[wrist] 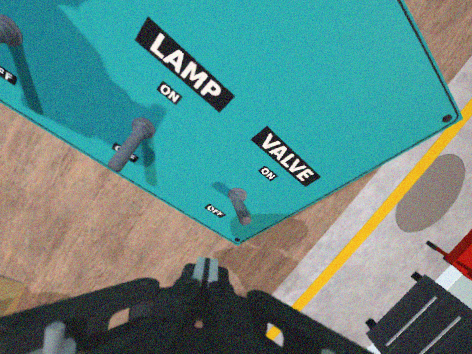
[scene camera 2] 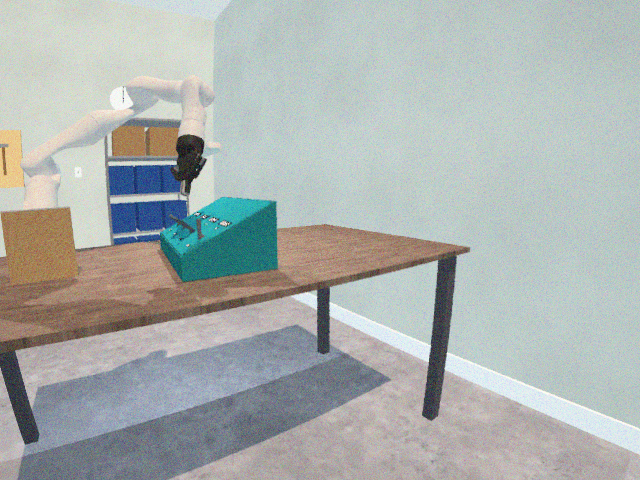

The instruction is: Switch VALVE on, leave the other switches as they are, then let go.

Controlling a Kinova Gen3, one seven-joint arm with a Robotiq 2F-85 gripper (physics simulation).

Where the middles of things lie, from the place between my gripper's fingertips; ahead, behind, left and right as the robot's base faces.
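Teal switch panel point(scene camera 2: 239, 235): my gripper 12 cm above it, 13 cm short of it, 12 cm to the right of it.
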